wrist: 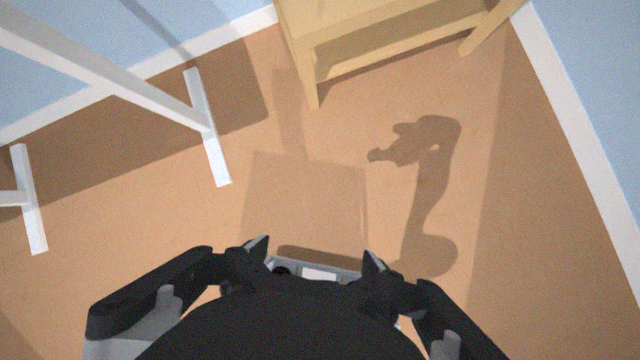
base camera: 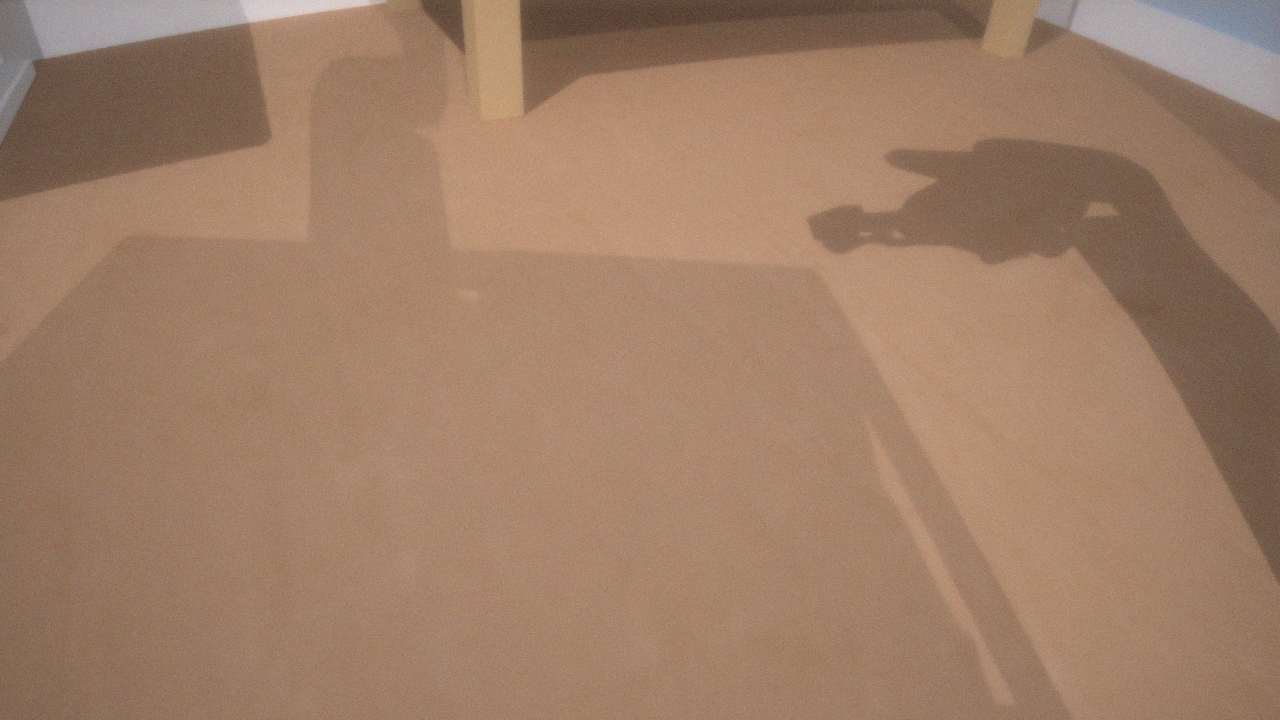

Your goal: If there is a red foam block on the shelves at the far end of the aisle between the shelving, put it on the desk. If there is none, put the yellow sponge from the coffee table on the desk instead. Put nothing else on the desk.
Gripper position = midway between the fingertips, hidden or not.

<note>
In view: my gripper [wrist: 314,253] and a tan wooden coffee table [wrist: 323,46].
</note>
